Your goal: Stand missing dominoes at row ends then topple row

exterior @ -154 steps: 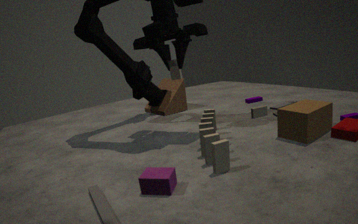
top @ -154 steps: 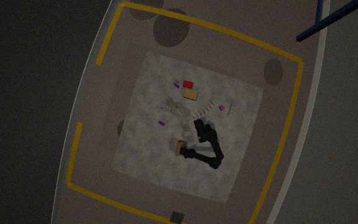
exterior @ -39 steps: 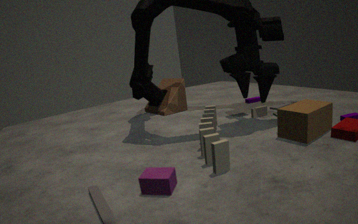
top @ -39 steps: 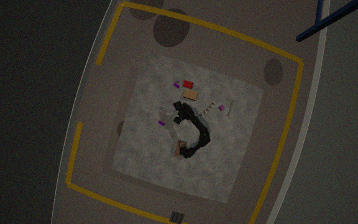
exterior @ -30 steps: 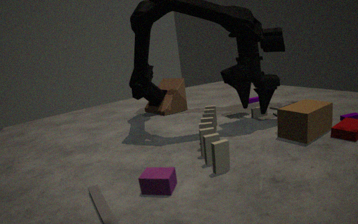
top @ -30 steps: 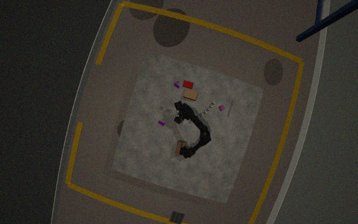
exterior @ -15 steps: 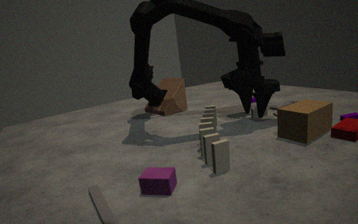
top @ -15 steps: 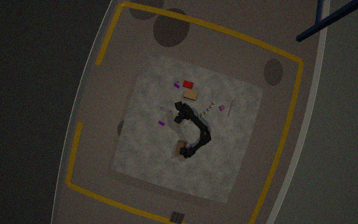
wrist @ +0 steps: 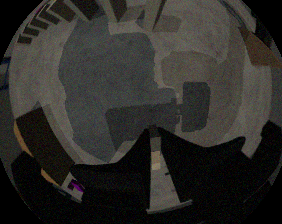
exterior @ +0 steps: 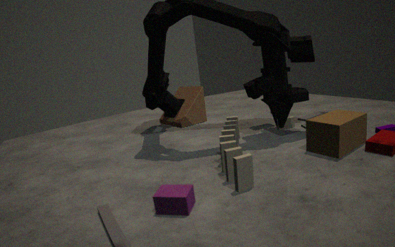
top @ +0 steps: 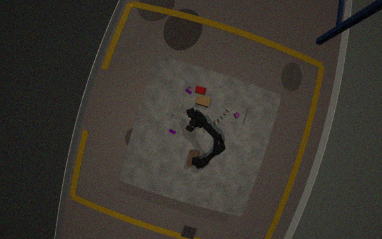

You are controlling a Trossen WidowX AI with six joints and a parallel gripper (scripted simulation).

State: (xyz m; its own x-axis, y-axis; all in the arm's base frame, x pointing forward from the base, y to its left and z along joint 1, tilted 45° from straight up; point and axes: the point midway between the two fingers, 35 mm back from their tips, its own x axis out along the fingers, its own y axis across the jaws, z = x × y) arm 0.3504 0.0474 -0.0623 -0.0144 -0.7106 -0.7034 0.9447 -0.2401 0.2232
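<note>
My gripper tip is 130 mm past the small purple bar and 170 mm to the right of it. Also, from my gripper tip: red block 290 mm ahead, 10 mm to the right; magenta cube 130 mm ahead, 390 mm to the right, 10 mm above; tan box 200 mm ahead, 50 mm to the right, 20 mm above.
</note>
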